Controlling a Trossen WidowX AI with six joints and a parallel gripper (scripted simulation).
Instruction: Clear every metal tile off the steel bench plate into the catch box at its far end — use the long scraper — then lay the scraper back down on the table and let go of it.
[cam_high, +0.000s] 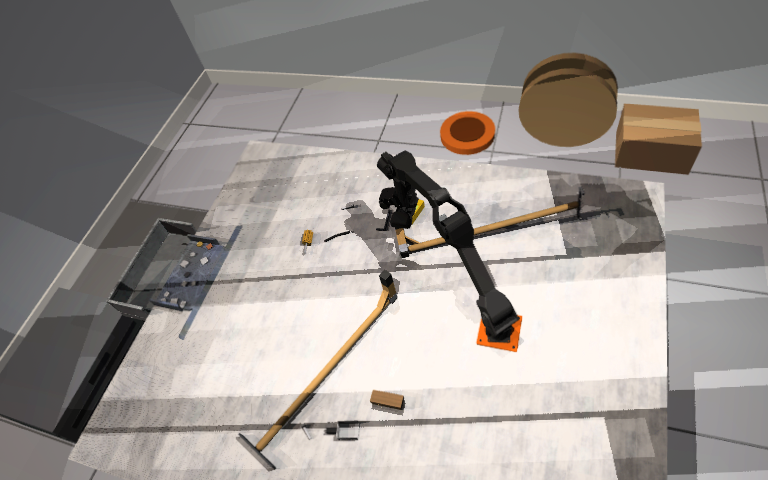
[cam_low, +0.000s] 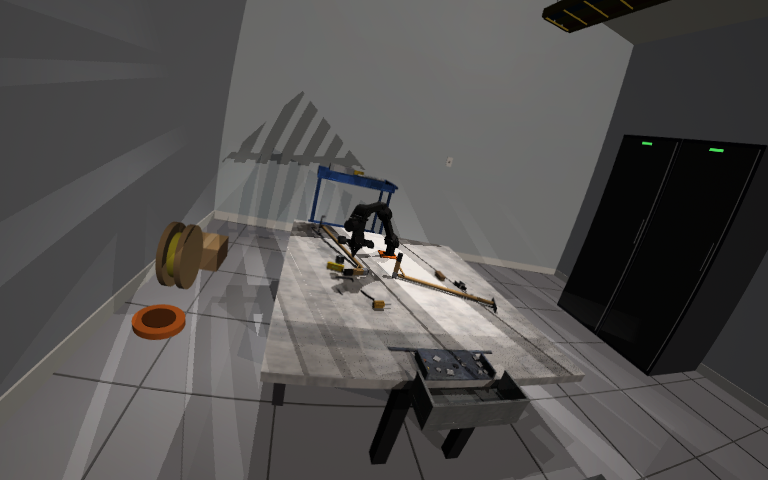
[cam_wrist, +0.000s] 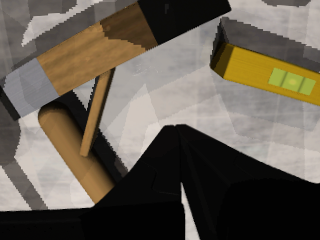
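The long scraper is 490 mm to the left of my gripper tip, 200 mm ahead of it and 20 mm below it. Also, from my gripper tip: curved black strip (260 mm ahead, 80 mm below, 10 mm to the left); yellow block (80 mm to the right, 60 mm below); yellow-handled tool (360 mm ahead, 70 mm below, 40 mm to the left).
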